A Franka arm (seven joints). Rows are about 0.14 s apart.
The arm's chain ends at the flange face. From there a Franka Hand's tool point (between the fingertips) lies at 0.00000 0.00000 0.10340 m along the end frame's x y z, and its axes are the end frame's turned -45 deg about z.
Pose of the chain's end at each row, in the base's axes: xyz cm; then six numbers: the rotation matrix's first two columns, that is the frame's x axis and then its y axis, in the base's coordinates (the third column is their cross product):
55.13, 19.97, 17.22, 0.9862, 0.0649, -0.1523, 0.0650, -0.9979, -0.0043
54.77, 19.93, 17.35, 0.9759, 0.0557, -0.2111, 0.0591, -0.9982, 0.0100
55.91, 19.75, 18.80, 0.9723, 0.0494, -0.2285, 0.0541, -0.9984, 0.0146
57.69, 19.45, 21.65, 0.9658, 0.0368, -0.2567, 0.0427, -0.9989, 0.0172
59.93, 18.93, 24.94, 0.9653, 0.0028, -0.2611, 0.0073, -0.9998, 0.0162
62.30, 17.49, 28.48, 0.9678, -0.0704, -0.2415, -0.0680, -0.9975, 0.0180
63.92, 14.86, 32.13, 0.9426, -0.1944, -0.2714, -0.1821, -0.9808, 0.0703
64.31, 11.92, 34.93, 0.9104, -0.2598, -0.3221, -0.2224, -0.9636, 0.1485
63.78, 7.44, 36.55, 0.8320, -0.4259, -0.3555, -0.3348, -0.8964, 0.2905
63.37, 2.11, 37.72, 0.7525, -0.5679, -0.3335, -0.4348, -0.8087, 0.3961
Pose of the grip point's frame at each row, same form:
53.56, 19.91, 7.00, 0.6514, 0.7515, -0.1047, 0.7433, -0.6597, -0.1107
52.60, 19.70, 7.24, 0.6483, 0.7452, -0.1563, 0.7319, -0.6664, -0.1422
53.56, 19.48, 8.73, 0.6493, 0.7409, -0.1719, 0.7258, -0.6710, -0.1513
55.05, 19.16, 11.66, 0.6527, 0.7324, -0.1937, 0.7131, -0.6803, -0.1694
57.23, 18.75, 14.96, 0.6774, 0.7089, -0.1961, 0.6877, -0.7050, -0.1732
59.80, 17.48, 18.45, 0.7324, 0.6556, -0.1835, 0.6363, -0.7551, -0.1580
61.03, 14.69, 22.20, 0.7953, 0.5561, -0.2416, 0.5378, -0.8310, -0.1422
60.70, 11.26, 25.26, 0.8010, 0.4977, -0.3328, 0.4865, -0.8651, -0.1228
59.21, 6.17, 27.36, 0.8251, 0.3327, -0.4568, 0.3516, -0.9350, -0.0460
58.26, 0.53, 28.87, 0.8395, 0.1703, -0.5159, 0.2246, -0.9734, 0.0443

